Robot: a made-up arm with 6 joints. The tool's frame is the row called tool.
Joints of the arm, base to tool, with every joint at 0 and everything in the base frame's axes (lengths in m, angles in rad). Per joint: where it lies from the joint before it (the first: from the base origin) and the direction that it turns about. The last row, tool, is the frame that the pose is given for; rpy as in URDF.
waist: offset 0 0 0.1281 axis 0 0 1
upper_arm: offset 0 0 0 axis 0.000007 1 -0.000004
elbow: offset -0.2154 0 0.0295 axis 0.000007 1 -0.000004
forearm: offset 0.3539 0 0.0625 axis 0.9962 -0.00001 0.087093
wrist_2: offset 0 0 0 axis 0.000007 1 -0.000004
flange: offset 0.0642 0 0.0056 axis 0.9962 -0.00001 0.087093
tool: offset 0 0 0 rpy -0.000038 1.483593 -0.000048
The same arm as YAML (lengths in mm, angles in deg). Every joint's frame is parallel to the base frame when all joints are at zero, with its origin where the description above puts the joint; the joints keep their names.
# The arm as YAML. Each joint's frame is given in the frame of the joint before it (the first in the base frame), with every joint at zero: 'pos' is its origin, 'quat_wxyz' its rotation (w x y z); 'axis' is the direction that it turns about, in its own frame. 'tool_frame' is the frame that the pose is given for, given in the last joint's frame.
length_unit: mm
angle_unit: deg
joints:
  - joint: waist
    pos: [0.0, 0.0, 128.1]
    quat_wxyz: [1.0, 0.0, 0.0, 0.0]
    axis: [0.0, 0.0, 1.0]
  - joint: upper_arm
    pos: [0.0, 0.0, 0.0]
    quat_wxyz: [1.0, 0.0, 0.0, 0.0]
    axis: [0.0, 1.0, 0.0]
  - joint: elbow
    pos: [-215.4, 0.0, 29.5]
    quat_wxyz: [1.0, 0.0, 0.0, 0.0]
    axis: [0.0, 1.0, 0.0]
  - joint: forearm
    pos: [353.9, 0.0, 62.5]
    quat_wxyz: [1.0, 0.0, 0.0, 0.0]
    axis: [0.9962, 0.0, 0.0871]
  - joint: wrist_2
    pos: [0.0, 0.0, 0.0]
    quat_wxyz: [1.0, 0.0, 0.0, 0.0]
    axis: [0.0, 1.0, 0.0]
  - joint: flange
    pos: [64.2, 0.0, 5.6]
    quat_wxyz: [1.0, 0.0, 0.0, 0.0]
    axis: [0.9962, 0.0, 0.0871]
tool_frame:
  pos: [0.0, 0.0, 0.0]
  quat_wxyz: [0.737256, 0.000002, 0.675613, -0.000005]

